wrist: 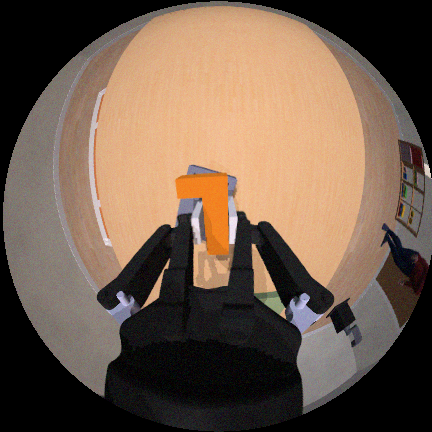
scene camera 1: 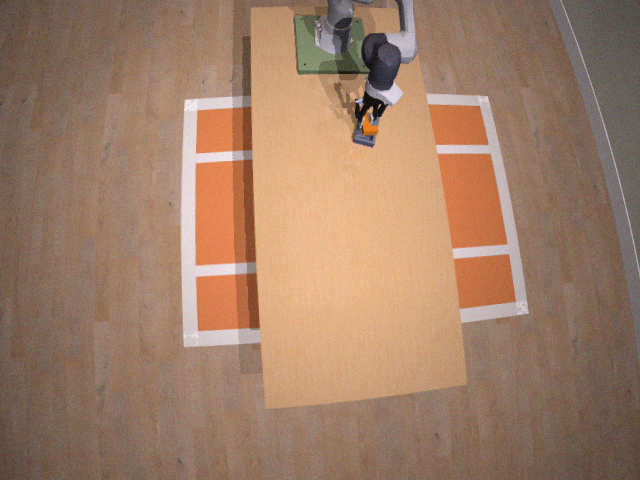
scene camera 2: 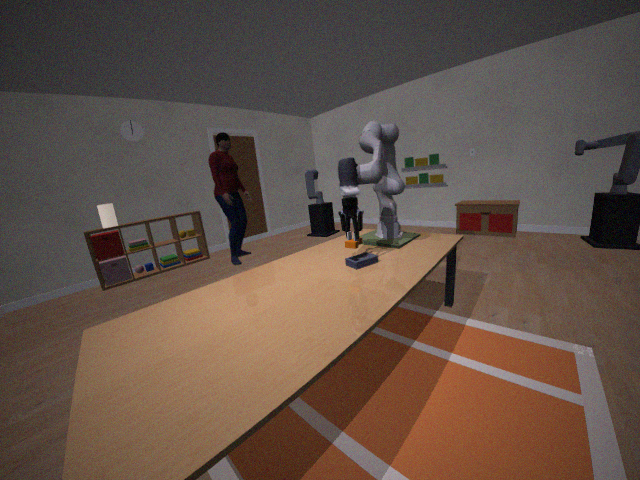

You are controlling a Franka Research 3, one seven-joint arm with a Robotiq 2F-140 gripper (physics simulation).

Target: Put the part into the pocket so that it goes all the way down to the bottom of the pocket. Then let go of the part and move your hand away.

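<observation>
The orange L-shaped part is held between the fingers of my gripper, which is shut on its long leg. The short leg points left in the wrist view. The grey-blue block with the pocket lies on the table. The part hangs above it, with a gap between them in scene camera 2. In scene camera 1 and the wrist view the part overlaps the block and hides most of the pocket, so their alignment cannot be told exactly.
The wooden table carries the block. The arm's green base plate is at the table's far end. A person stands beyond the table near a shelf unit.
</observation>
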